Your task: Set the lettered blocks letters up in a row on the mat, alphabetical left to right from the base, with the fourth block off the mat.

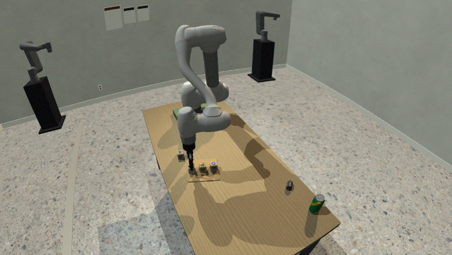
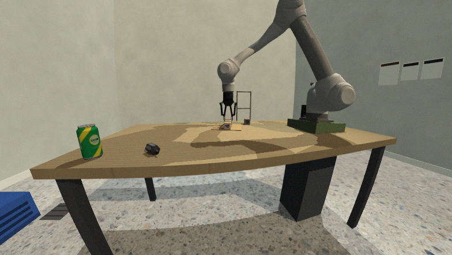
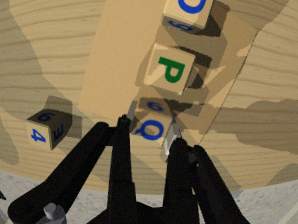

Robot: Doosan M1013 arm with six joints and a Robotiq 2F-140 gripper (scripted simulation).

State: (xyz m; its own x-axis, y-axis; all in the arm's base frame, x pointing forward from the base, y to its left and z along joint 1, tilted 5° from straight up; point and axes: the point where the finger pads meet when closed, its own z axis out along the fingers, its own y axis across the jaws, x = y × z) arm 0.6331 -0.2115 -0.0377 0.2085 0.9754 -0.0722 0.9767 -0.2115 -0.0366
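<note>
My gripper is now 10 mm above the blue-lettered block. The rest, counted from my hand: D block (140 mm to the left, 30 mm ahead, 10 mm below); tan mat (70 mm to the left, 30 mm below, 20 mm ahead); black object (510 mm to the left, 370 mm ahead, 20 mm below).
</note>
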